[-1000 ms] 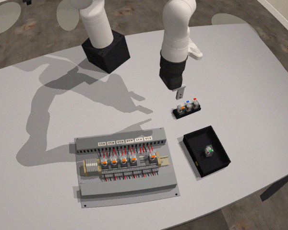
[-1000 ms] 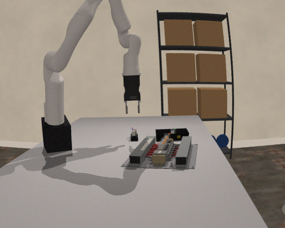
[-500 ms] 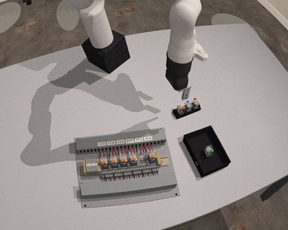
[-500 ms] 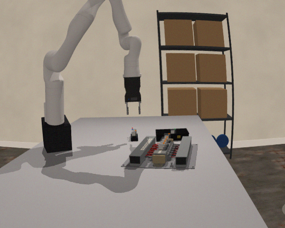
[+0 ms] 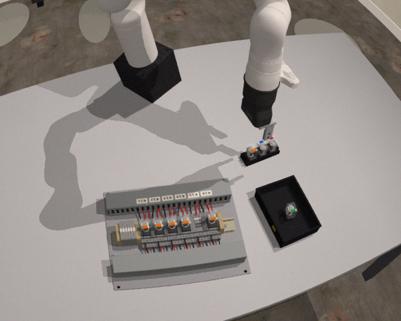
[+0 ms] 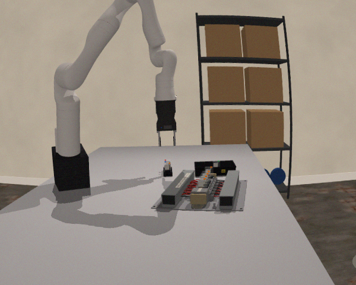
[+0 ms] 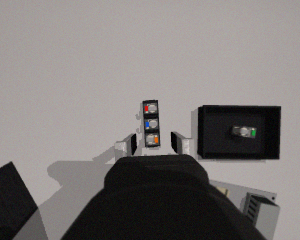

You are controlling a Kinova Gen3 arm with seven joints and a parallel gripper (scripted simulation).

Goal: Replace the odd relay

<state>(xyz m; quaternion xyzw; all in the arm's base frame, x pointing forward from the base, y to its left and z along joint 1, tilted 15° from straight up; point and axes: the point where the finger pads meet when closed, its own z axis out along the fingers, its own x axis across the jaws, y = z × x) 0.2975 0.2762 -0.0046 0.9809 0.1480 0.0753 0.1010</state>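
Now: hand 10 mm past the blue-button relay, 20 mm to the right of it and 110 mm above it. From my hand the other things lie so: red-button relay: 20 mm behind, 50 mm to the left, 110 mm below; then spare holder: 10 mm behind, 20 mm to the left, 120 mm below; then green-button relay: 190 mm ahead, 50 mm to the left, 110 mm below.
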